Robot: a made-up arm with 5 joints. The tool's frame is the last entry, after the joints. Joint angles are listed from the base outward. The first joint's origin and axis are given. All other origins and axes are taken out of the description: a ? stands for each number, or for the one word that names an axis. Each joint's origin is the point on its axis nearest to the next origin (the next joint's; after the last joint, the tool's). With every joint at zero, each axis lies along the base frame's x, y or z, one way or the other. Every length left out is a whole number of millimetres.
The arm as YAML. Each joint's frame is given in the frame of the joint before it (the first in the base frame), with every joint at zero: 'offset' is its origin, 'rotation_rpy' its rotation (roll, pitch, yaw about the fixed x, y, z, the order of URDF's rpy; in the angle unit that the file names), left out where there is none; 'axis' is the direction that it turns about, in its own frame. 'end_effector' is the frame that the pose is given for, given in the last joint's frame.
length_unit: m
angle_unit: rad
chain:
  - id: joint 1
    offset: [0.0, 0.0, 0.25]
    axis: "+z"
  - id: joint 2
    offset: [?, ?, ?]
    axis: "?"
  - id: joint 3
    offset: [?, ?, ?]
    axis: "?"
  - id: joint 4
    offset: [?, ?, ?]
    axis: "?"
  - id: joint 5
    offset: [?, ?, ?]
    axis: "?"
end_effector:
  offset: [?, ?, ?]
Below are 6 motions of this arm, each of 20 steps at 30 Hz.
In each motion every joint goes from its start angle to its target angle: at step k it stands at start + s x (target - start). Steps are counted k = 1, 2, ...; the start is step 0. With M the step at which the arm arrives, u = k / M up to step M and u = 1 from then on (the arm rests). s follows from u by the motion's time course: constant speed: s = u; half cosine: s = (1 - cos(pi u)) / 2; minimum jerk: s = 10 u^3 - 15 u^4 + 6 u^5.
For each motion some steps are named. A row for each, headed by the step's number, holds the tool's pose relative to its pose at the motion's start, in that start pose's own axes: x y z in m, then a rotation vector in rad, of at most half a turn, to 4 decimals.
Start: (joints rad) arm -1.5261 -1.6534 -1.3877 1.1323 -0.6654
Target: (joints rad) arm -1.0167 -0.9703 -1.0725 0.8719 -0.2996
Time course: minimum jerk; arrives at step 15
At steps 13, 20:
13: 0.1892 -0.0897 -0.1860 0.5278 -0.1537 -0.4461
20: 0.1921 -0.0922 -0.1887 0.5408 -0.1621 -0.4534

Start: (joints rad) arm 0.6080 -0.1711 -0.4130 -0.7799 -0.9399
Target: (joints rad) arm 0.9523 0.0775 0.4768 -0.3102 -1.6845
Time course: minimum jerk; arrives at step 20
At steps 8, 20:
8: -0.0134 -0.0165 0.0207 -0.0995 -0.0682 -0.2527
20: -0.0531 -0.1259 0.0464 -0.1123 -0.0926 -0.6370

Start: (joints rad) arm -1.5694 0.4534 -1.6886 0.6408 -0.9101
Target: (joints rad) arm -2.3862 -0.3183 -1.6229 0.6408 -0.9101
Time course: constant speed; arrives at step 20
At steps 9, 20:
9: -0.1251 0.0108 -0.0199 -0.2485 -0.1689 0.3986
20: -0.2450 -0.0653 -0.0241 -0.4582 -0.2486 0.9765

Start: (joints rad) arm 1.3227 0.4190 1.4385 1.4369 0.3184
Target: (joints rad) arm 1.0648 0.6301 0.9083 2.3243 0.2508
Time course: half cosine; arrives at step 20
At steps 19, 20:
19: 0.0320 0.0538 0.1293 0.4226 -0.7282 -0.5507
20: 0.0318 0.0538 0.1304 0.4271 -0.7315 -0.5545

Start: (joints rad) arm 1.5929 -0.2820 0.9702 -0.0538 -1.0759
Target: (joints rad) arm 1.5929 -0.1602 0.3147 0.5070 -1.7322
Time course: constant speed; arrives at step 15
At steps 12, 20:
12: 0.1820 0.2506 0.0912 -1.0240 0.3375 -0.2539
20: 0.2452 0.3074 0.0708 -1.2614 0.4410 -0.3373

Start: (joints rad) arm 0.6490 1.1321 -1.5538 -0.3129 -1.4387
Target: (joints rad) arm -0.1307 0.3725 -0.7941 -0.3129 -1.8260
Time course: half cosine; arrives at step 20
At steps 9, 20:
9: -0.1048 -0.0634 0.0073 -0.0464 -0.2676 0.2270
20: -0.1134 -0.2187 0.0045 0.0360 -0.4733 0.6842

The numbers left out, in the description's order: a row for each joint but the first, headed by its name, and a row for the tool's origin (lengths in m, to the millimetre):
joint 2: xyz -0.19 -0.17 0.0, axis -y
joint 3: xyz 0.14 0.0 -0.11, axis +x
joint 4: xyz 0.0 -0.11 -0.07, axis -z
joint 5: xyz -0.05 0.37 0.0, axis +x
tool: xyz 0.0 -0.27 0.07

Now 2 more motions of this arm.
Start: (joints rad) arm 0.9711 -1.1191 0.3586 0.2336 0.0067
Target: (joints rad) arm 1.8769 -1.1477 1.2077 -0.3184 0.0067
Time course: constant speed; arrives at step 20
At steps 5, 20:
5: 0.0132 -0.0360 0.0549 -0.0003 0.0525 0.2220
20: 0.0726 -0.0729 0.2459 0.0311 0.2925 0.7923

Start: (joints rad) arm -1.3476 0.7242 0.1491 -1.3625 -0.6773
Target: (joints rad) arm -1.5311 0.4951 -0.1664 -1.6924 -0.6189
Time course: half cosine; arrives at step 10
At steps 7, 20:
7: 0.0328 -0.0296 0.0542 0.1989 0.1939 0.3206
20: 0.0452 -0.0402 0.0652 0.2704 0.2371 0.3977

